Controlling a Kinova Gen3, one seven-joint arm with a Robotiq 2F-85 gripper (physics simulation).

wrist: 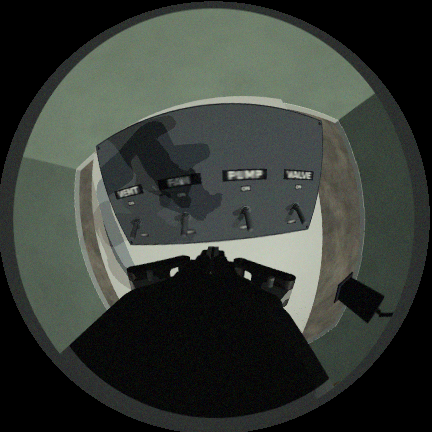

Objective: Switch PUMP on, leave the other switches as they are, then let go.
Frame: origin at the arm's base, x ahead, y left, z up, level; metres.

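Seen in the pictures: gripper, fingertip midpoint: (212, 253).
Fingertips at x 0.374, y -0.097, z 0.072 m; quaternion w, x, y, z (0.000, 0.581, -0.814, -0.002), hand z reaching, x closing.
Note:
Pixels of each thing's top centre, then the offset from my fingertips to it. "pt": a spot on its surface instead. Level surfaces: height alone.
- PUMP switch, surface spot: (246, 219) pt 0.021 m ahead, 0.067 m right, 0.067 m down
- VENT switch, surface spot: (134, 228) pt 0.069 m ahead, 0.160 m left, 0.068 m down
- FAN switch, surface spot: (184, 224) pt 0.045 m ahead, 0.044 m left, 0.066 m down
- VALVE switch, surface spot: (299, 213) pt 0.003 m back, 0.185 m right, 0.068 m down
- pale surface, surface height: 0.185 m down
The grey switch panel (270, 135) fills the middle of the wrist view. The PUMP switch (246, 219) is right of centre under its PUMP label (244, 175); its lever slants down, away from the ON mark, and partly covers the lower mark. The VENT switch (134, 228), FAN switch (184, 224) and VALVE switch (299, 213) also have levers pointing down in the view. My gripper (212, 253) is shut and empty. Its tips show just below the panel's lower edge, left of the PUMP lever, with a visible gap to it.
A pale surface (300, 255) lies around the panel, with a brown table (342, 210) beyond it. A dark box-like object (361, 298) with a thin arm is at the lower right. The shadow of the arm falls on the panel's left half, around FAN.

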